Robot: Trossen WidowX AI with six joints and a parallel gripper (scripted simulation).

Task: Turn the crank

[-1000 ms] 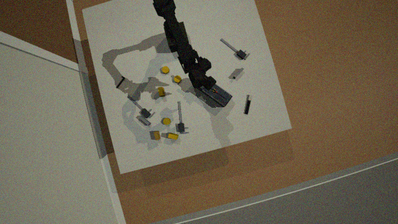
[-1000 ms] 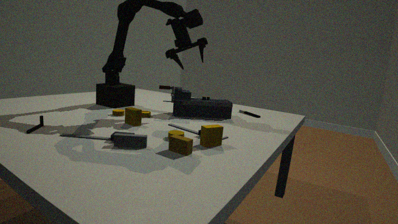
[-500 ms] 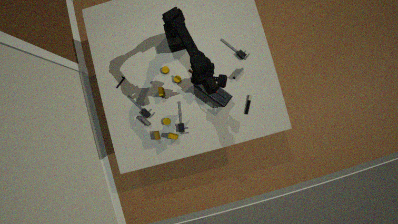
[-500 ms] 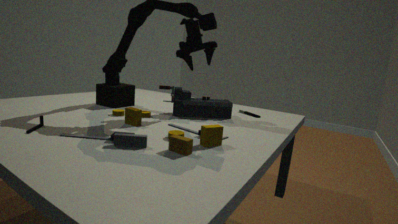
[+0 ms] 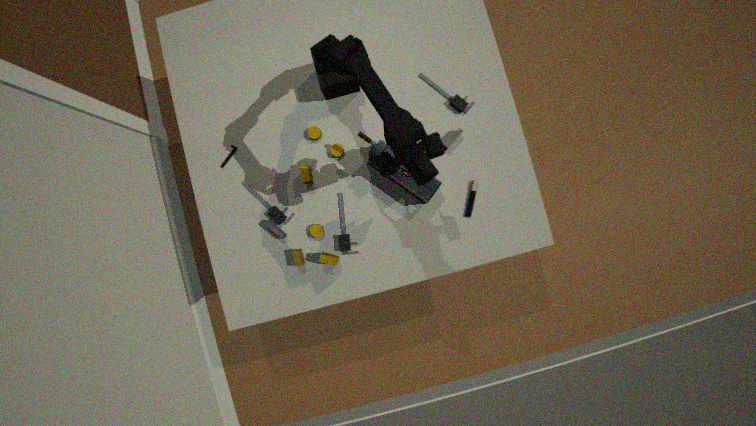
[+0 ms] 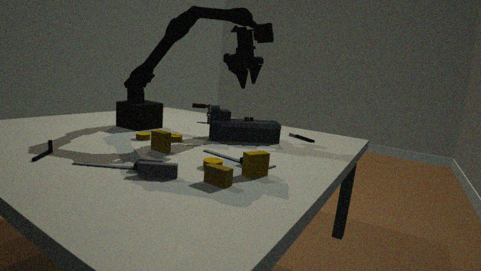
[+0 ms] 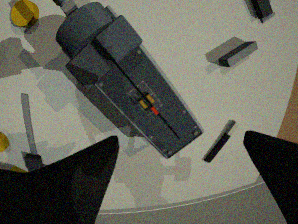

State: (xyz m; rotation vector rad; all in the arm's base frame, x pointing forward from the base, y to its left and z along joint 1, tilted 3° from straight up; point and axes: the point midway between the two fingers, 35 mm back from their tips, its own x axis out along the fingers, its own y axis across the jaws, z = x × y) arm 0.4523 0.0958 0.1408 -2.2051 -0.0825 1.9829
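My gripper tip is 20 mm short of the slide and 120 mm above it. Also, from my gripper tip: black l-shaped key 350 mm behind, 580 mm to the right, 190 mm below; then black bar 180 mm ahead, 190 mm to the left, 200 mm below; then brown crank handle 150 mm behind, 100 mm to the right, 90 mm below.
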